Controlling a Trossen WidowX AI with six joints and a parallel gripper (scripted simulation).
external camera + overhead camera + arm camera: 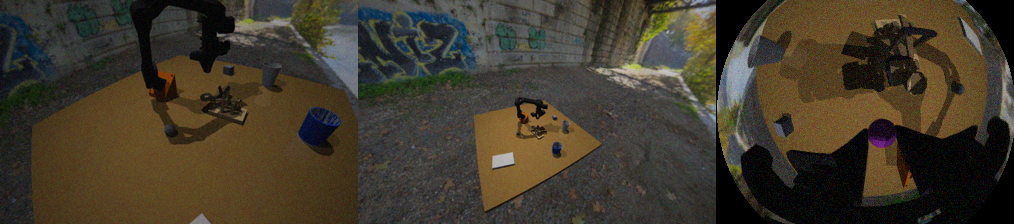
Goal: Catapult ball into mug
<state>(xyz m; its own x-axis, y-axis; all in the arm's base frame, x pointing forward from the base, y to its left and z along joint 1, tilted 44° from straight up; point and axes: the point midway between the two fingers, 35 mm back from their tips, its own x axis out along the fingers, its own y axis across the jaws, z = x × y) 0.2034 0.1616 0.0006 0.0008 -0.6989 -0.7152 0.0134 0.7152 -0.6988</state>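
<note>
My gripper tip is now 11 cm short of the wooden catapult, 6 cm to the left of it and 7 cm above it. From my gripper tip the other things lie so: small cube: 3 cm behind, 32 cm to the left, 10 cm below; grey ball: 3 cm ahead, 29 cm to the right, 11 cm below; purple ball: 1 cm above.
</note>
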